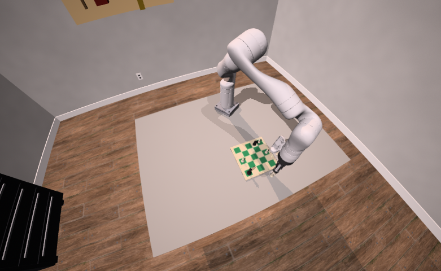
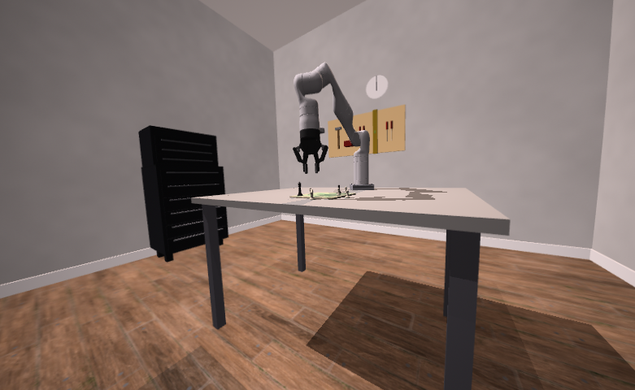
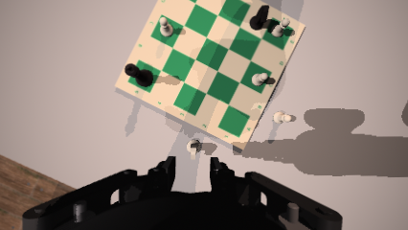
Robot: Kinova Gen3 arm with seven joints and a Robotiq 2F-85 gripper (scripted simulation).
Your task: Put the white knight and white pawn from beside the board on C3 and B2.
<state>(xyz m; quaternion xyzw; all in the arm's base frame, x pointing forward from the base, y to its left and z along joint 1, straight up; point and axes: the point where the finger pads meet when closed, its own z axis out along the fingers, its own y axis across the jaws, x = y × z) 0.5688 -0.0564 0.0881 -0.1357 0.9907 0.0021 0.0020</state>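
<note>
Now: hand 100 mm above the tall cream piece. From my hand the other things lie so: cream chessboard 140 mm behind, 120 mm below, 20 mm to the right.
</note>
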